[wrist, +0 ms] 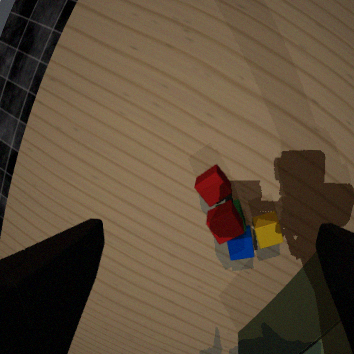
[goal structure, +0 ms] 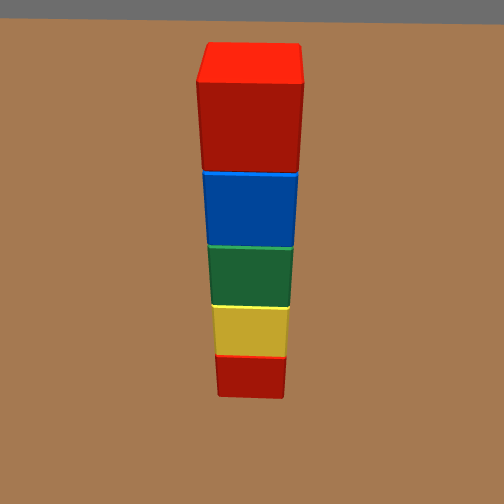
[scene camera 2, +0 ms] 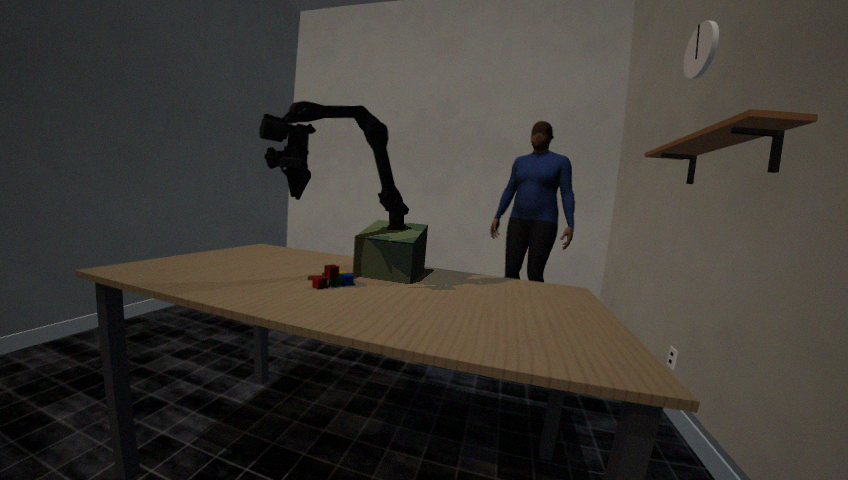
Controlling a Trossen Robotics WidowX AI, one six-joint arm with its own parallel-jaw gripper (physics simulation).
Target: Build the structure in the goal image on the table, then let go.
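Where they show: gripper, fingertip midpoint: (wrist: 214,234) (scene camera 2: 295,198); arm's base, origin of the base link: (scene camera 2: 396,227).
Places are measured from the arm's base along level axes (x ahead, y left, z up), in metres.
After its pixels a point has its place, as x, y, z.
A red cube (scene camera 2: 320,282) {0.322, -0.173, -0.158} (wrist: 213,185) {0.306, -0.187, -0.146} lies on the table (scene camera 2: 476,321) {0.456, 0.280, -0.179} (wrist: 115,125) {0.447, -0.210, -0.179}. A second red cube (scene camera 2: 331,271) {0.298, -0.149, -0.127} (wrist: 225,222) {0.281, -0.163, -0.114} sits higher, on a green cube (scene camera 2: 336,281) {0.282, -0.137, -0.161} (wrist: 240,212) {0.262, -0.165, -0.147} that is mostly hidden beneath it in the wrist view. A blue cube (scene camera 2: 347,279) {0.256, -0.110, -0.158} (wrist: 241,246) {0.241, -0.119, -0.146} lies beside the green cube, on the side away from the low red cube. A yellow cube (wrist: 268,232) {0.217, -0.151, -0.146} lies beside the blue one, partly in shadow. Small gaps between cubes are hard to judge. My gripper (scene camera 2: 297,196) {0.326, -0.260, 0.087} (wrist: 214,234) {0.326, -0.260, 0.087} is open and empty, high above the table.
The arm stands on a green box (scene camera 2: 386,259) {0.140, -0.008, -0.103} (wrist: 280,322) {0.136, -0.028, -0.116} close to the cubes. The arm's dark shadow falls beside the yellow cube. A person in a blue top (scene camera 2: 541,184) stands behind the table. A wall shelf (scene camera 2: 731,133) is at the right.
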